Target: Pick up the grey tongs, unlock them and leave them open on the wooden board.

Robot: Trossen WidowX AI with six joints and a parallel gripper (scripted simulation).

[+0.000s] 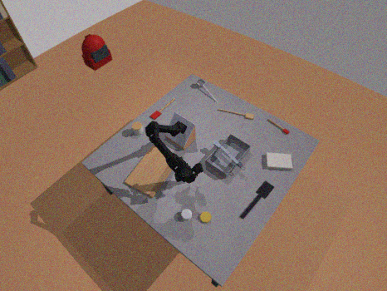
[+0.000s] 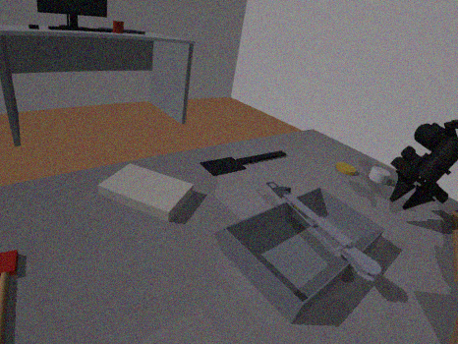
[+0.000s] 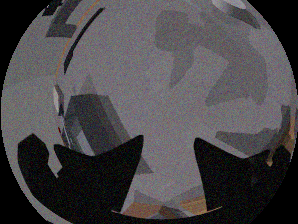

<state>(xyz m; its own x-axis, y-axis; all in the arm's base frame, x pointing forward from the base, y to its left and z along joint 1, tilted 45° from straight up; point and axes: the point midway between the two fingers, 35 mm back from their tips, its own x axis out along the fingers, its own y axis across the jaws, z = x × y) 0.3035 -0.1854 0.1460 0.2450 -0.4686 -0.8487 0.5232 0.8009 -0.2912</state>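
Right now my gripper tip is 310 mm to the right of the grey roasting tin, 60 mm short of it and 20 mm above it. Also, from my gripper tip: wooden board (280 mm behind, 130 mm to the right, 40 mm below); then yellow puck (230 mm ahead, 150 mm to the right, 40 mm below); then white puck (210 mm to the right, 130 mm ahead, 30 mm below).
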